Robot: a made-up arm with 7 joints.
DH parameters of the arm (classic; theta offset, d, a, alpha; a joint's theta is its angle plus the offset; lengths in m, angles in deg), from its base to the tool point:
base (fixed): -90 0.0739 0 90
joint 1: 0 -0.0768 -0.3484 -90
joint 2: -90 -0.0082 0.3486 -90
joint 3: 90 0.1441 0.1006 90
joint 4: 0 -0.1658 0.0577 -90
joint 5: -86.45 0 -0.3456 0
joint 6: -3.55 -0.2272 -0.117 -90
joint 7: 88.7 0 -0.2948 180
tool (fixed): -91.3 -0.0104 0 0
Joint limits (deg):
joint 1: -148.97..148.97
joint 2: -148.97..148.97
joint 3: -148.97..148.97
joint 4: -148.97..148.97
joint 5: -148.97..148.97
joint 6: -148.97..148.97
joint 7: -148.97..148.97
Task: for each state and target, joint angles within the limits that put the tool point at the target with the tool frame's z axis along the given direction. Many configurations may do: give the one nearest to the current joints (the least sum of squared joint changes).
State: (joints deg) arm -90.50 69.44 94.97 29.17 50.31 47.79 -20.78
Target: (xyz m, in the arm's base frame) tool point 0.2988 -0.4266 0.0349 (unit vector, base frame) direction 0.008 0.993 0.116
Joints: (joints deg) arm -80.08 94.36 87.87 5.30 36.35 72.37 9.46
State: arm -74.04 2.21 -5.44 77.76 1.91 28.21 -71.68
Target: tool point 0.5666 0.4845 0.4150 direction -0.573 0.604 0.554
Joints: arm -57.06 4.01 9.09 98.31 29.16 3.66 -82.76
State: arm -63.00 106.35 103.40 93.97 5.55 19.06 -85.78
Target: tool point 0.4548 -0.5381 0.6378 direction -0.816 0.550 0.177
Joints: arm -33.87 113.81 118.62 141.58 -17.07 49.84 -49.64
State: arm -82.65 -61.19 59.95 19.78 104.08 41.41 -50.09
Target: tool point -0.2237 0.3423 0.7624 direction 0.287 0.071 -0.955
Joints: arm -96.37 -49.66 84.16 23.84 128.61 58.77 -50.64
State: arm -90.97 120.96 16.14 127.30 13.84 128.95 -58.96
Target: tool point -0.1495 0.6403 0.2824 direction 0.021 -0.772 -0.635
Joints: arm -47.43 120.73 -7.84 87.65 -15.67 76.45 -70.71
